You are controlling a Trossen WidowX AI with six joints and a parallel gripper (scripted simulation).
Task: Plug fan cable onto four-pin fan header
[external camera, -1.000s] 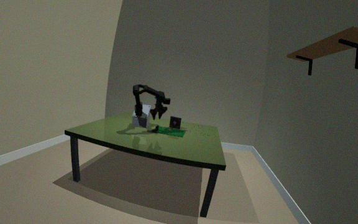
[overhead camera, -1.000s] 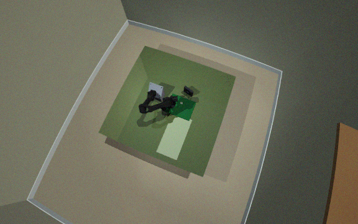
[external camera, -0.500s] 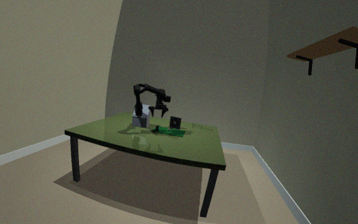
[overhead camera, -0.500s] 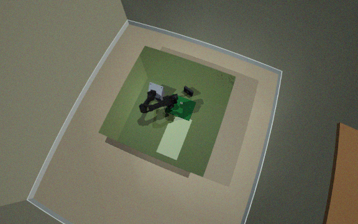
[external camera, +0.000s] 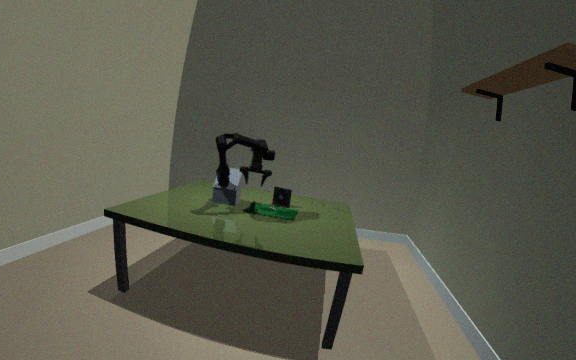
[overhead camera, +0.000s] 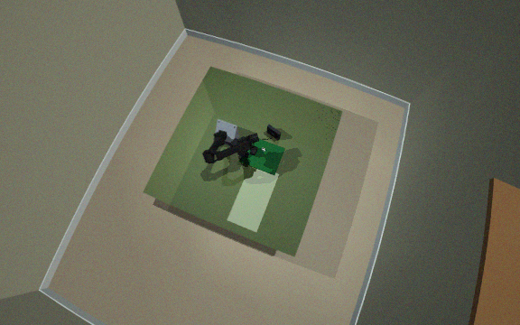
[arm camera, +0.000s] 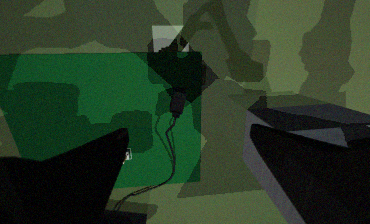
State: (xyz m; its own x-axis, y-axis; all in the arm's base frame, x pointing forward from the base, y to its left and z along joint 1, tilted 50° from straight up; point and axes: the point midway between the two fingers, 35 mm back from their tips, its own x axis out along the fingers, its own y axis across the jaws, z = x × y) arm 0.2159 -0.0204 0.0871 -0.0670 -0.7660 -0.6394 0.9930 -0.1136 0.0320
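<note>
My gripper tip is now 130 mm above the dark plug and 10 mm to the right of it. The rest, counted from my gripper tip: four-pin header (150 mm below, 120 mm ahead, 100 mm to the left); green board (170 mm below, 120 mm ahead, 50 mm to the left); black fan (240 mm to the left, 150 mm ahead, 90 mm below).
</note>
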